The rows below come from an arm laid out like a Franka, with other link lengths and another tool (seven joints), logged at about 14 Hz.
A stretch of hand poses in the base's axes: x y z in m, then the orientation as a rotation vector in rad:
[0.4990 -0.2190 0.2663 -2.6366 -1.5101 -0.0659]
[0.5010 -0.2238 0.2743 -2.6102 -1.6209 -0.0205]
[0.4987 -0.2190 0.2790 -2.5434 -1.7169 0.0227]
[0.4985 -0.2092 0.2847 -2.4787 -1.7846 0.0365]
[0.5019 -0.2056 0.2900 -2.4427 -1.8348 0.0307]
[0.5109 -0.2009 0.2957 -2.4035 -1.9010 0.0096]
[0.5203 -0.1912 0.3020 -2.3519 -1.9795 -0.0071]
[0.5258 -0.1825 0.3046 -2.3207 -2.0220 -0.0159]
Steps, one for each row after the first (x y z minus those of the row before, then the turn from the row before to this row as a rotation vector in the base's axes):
[0.0020 -0.0048 0.0080 -0.0434 0.0055 0.0718]
[-0.0023 0.0048 0.0047 -0.0105 0.0234 0.0770]
[-0.0002 0.0098 0.0057 0.0083 0.0139 0.0606]
[0.0034 0.0036 0.0053 0.0031 -0.0046 0.0402]
[0.0090 0.0047 0.0057 0.0026 -0.0180 0.0493]
[0.0094 0.0097 0.0063 0.0008 -0.0162 0.0604]
[0.0055 0.0087 0.0026 0.0013 -0.0079 0.0339]

